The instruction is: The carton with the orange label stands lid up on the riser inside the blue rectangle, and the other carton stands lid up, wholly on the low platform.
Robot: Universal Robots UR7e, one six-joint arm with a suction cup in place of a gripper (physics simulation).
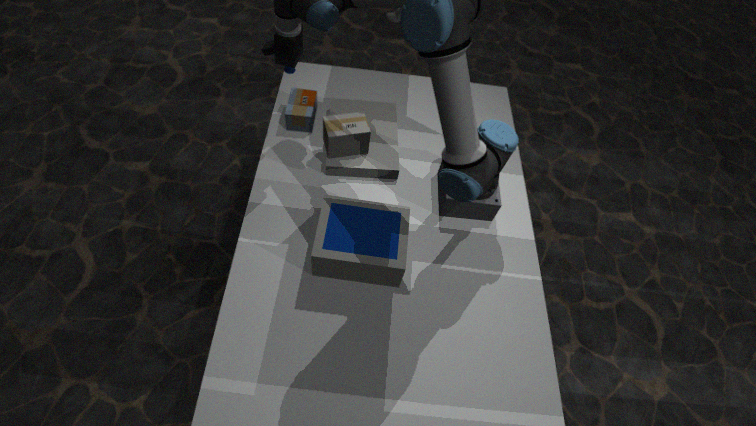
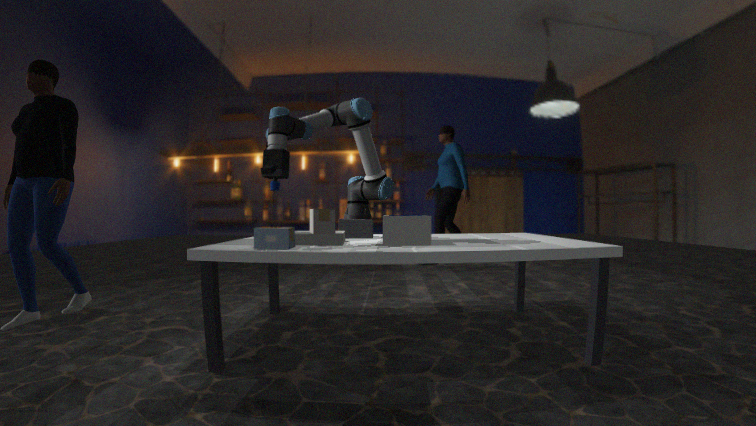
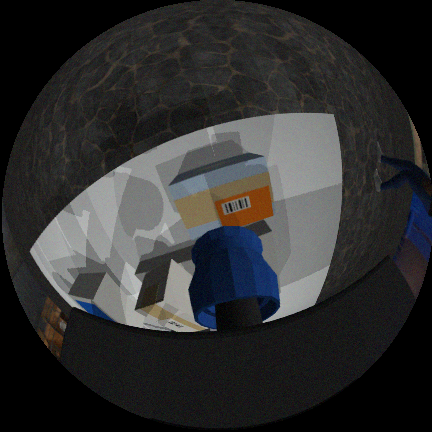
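My suction cup (image 1: 289, 69) (image 2: 274, 185) (image 3: 227, 240) is blue and bare, in the air above and slightly behind the carton with the orange label (image 1: 300, 111) (image 2: 273, 238) (image 3: 200, 210). That light blue carton stands on the table at the back left, orange label on top, with tan tape across it. The other carton (image 1: 346, 140) (image 2: 321, 221) (image 3: 175, 285) is cream, upright on the low platform (image 1: 383, 164) (image 2: 330, 239), near its left edge, with a tape stripe and print on top. The grey riser (image 1: 359, 270) (image 2: 407, 230) bears a blue rectangle (image 1: 362, 230) on top.
The arm's base (image 1: 468, 209) (image 2: 355, 227) stands on the table (image 1: 476, 338) (image 2: 476, 256), right of the platform. The upper arm rises from the base and reaches over to the back left. Two people (image 2: 44, 142) (image 2: 449, 169) are beyond the table. Shadows cross the table top.
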